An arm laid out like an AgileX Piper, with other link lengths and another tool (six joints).
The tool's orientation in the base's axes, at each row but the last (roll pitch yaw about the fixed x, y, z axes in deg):
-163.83 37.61 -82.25
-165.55 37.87 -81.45
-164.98 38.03 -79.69
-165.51 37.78 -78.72
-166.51 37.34 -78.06
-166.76 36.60 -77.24
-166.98 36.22 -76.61
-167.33 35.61 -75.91
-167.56 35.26 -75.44
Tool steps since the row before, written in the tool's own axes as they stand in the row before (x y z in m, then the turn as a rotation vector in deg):
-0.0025 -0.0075 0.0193 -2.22 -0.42 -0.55
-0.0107 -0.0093 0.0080 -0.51 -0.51 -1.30
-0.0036 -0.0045 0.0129 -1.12 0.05 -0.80
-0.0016 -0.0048 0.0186 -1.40 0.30 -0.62
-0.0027 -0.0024 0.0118 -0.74 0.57 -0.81
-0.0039 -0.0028 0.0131 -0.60 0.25 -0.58
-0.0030 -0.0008 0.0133 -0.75 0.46 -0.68
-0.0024 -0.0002 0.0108 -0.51 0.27 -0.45
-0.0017 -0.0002 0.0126 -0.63 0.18 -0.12
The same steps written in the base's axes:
0.0108 0.0136 -0.0115 0.06 1.39 1.87
0.0091 0.0133 0.0023 0.23 -0.42 1.41
0.0058 0.0110 -0.0067 -0.33 0.36 1.29
0.0069 0.0132 -0.0123 -0.59 0.68 1.27
0.0032 0.0096 -0.0070 -0.77 0.03 0.97
0.0033 0.0114 -0.0074 -0.41 0.09 0.77
0.0014 0.0106 -0.0085 -0.65 0.13 0.89
0.0005 0.0084 -0.0071 -0.40 0.10 0.61
0.0007 0.0089 -0.0090 -0.31 0.40 0.43

